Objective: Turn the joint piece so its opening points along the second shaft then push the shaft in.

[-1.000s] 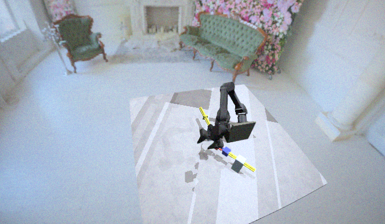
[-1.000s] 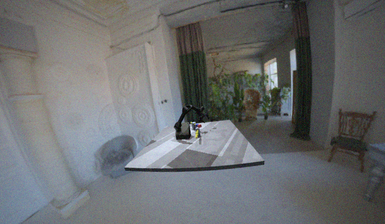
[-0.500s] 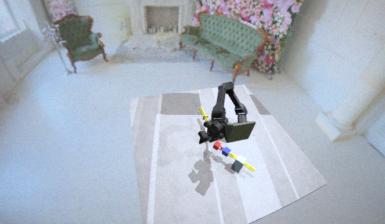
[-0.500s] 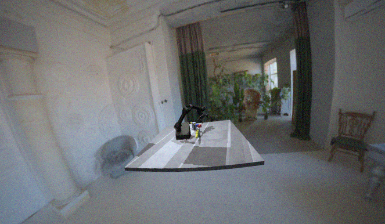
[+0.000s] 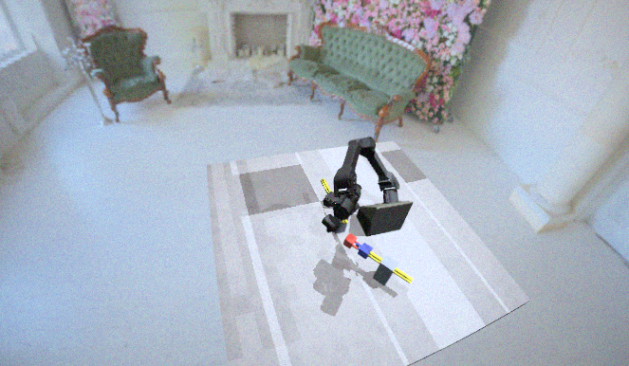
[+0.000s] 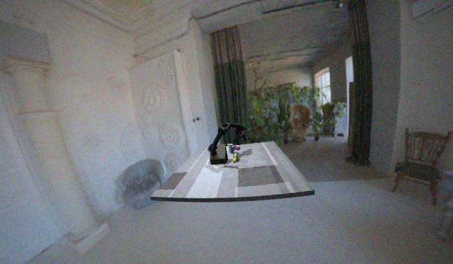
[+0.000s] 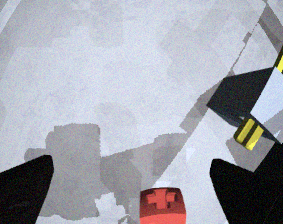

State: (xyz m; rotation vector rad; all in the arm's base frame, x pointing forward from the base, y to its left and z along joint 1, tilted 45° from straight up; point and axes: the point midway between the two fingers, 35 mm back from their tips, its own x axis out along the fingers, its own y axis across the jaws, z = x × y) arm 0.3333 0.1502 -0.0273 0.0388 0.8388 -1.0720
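The red joint piece is 7 cm behind my gripper tip, 6 cm below it and 5 cm to the left of it.
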